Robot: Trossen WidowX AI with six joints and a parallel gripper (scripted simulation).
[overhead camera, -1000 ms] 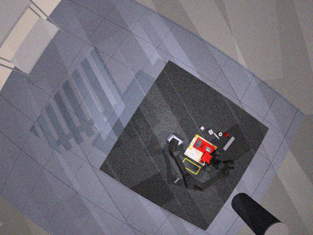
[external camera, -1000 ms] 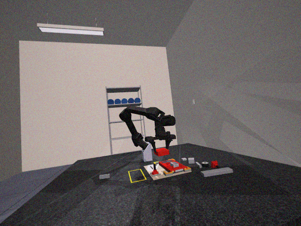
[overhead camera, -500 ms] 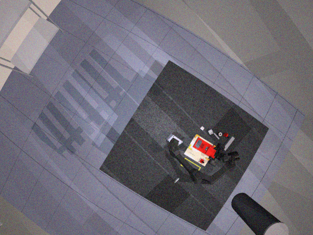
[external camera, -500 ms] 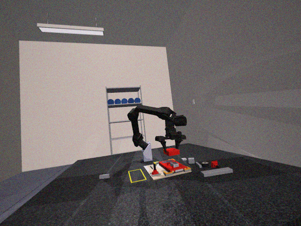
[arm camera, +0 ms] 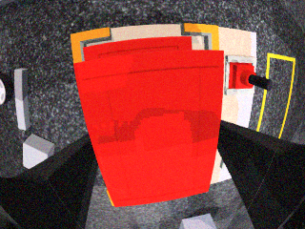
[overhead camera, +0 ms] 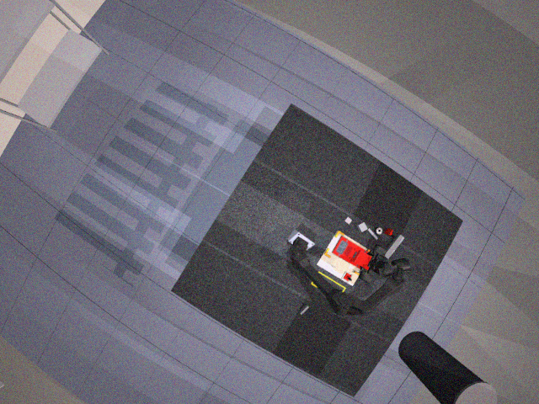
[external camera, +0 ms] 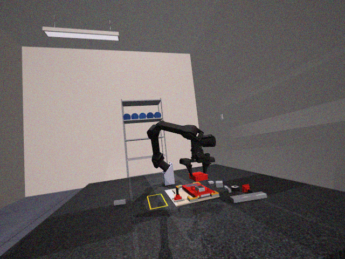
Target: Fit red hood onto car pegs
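Now: the grey engine block 70 mm below my gripper tip and 10 mm to the left of it. The rest, counted from my gripper tip: beige jig plate: 80 mm below, 40 mm behind, 30 mm to the right; then red hood: right at my gripper tip; then long grey bar: 170 mm ahead, 160 mm to the left, 90 mm below.
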